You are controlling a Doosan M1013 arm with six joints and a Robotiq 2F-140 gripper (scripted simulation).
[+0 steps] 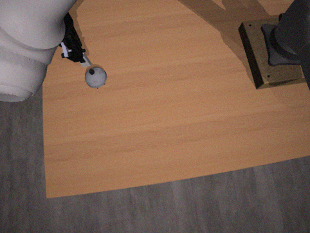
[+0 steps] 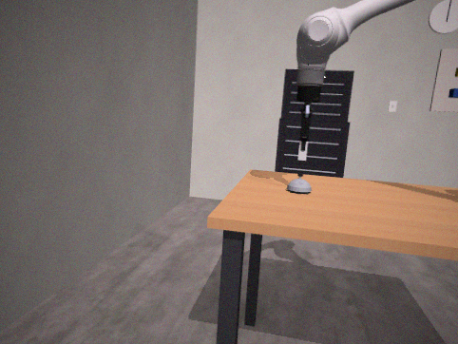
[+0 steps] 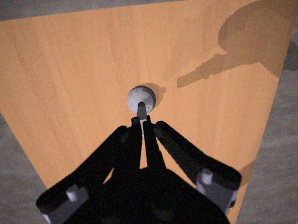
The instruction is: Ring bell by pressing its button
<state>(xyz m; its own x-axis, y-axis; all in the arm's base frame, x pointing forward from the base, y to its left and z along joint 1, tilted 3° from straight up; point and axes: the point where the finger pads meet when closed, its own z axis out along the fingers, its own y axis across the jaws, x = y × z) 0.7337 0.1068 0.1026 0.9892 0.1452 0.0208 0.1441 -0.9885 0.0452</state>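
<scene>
Right now my hand is 90 mm above the dark button.
</scene>
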